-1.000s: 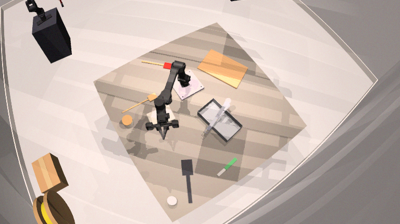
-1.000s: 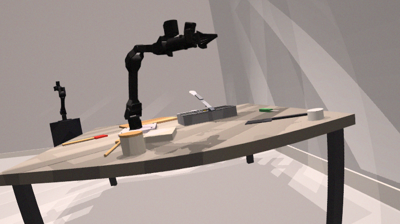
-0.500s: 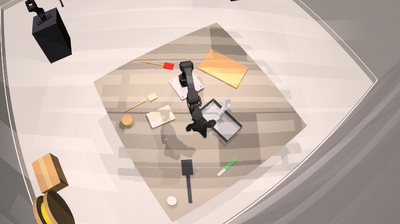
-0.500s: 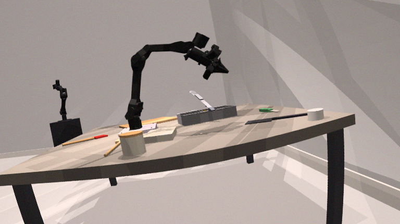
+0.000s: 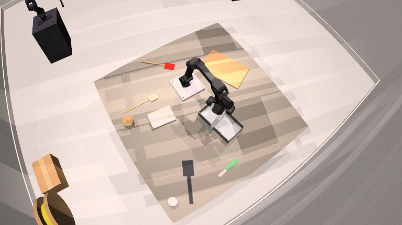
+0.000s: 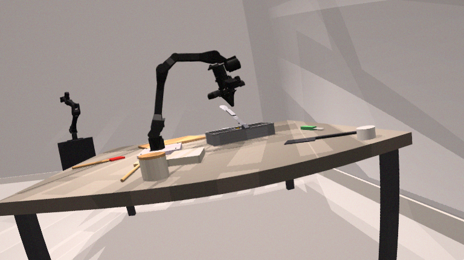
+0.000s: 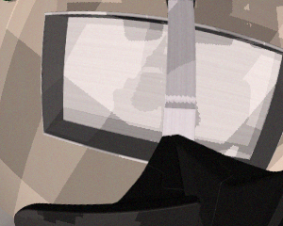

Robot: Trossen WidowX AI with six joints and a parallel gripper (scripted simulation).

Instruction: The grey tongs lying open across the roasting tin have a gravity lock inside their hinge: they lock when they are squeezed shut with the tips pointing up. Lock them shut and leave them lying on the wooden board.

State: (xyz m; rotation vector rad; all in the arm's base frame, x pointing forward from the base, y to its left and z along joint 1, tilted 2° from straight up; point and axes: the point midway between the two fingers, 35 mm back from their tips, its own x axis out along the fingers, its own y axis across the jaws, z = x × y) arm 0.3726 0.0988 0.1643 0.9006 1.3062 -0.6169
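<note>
My gripper tip is now 130 mm above the grey roasting tin, 10 mm to the right of it and 10 mm short of it. Also, from my gripper tip: white slab 370 mm to the right, 180 mm behind, 150 mm below; then wooden board 400 mm behind, 260 mm to the left, 150 mm below; then black spatula 370 mm to the right, 310 mm ahead, 160 mm below.
</note>
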